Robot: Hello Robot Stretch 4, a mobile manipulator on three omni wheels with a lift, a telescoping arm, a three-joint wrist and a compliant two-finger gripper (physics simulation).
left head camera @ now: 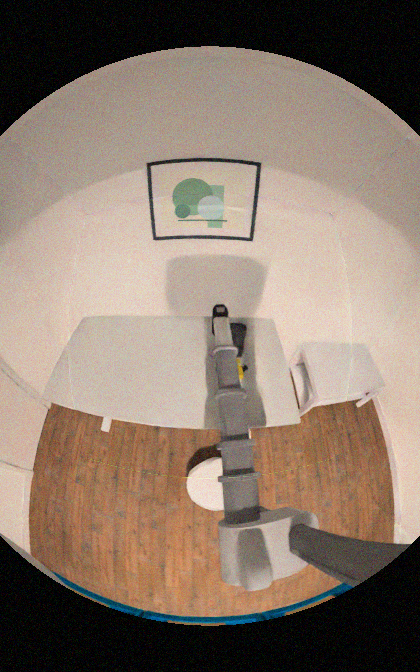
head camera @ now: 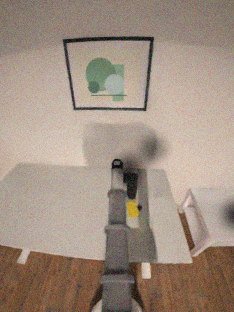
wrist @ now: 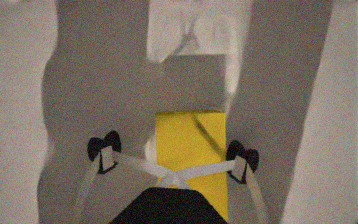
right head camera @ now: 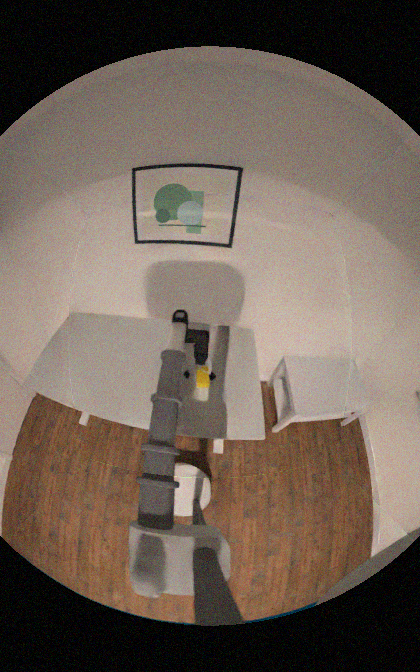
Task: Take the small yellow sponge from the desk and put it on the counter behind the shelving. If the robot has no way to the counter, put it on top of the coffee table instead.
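Frame: origin at the robot's base, x ahead, y left, z up, level; millimetres.
Where they show: gripper, fingertip midpoint: [head camera: 129, 209] [wrist: 174, 148].
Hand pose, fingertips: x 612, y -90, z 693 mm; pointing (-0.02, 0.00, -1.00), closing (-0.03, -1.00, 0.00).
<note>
After its pixels a point has its place.
The yellow sponge [head camera: 132, 208] @[x 590, y -103, z 738 mm] [left head camera: 240, 370] [right head camera: 203, 378] [wrist: 191, 145] @[x 627, y -104, z 738 mm] lies on the grey-white desk [head camera: 55, 210] @[x 592, y 437, z 692 mm] [left head camera: 135, 370] [right head camera: 110, 365], right of the arm in the head view. My gripper [right head camera: 200, 375] [wrist: 174, 148] @[x 612, y -90, z 693 mm] is open, its fingertips apart on either side of the sponge. In the wrist view the right fingertip is close to the sponge's right edge, and there is a wider gap on the left. The gripper body hides the sponge's near end. I cannot tell the fingers' exact height above the desk. The counter, shelving and coffee table cannot be made out in these views.
A small white table [head camera: 215, 207] @[x 762, y -966, z 423 mm] [left head camera: 335, 370] [right head camera: 325, 385] stands right of the desk. A round white stool [left head camera: 206, 484] [right head camera: 192, 490] is on the wooden floor in front of the desk, partly under the arm. A framed picture [head camera: 149, 75] @[x 1060, y -211, z 1476 mm] [left head camera: 256, 200] [right head camera: 237, 207] hangs on the wall behind.
</note>
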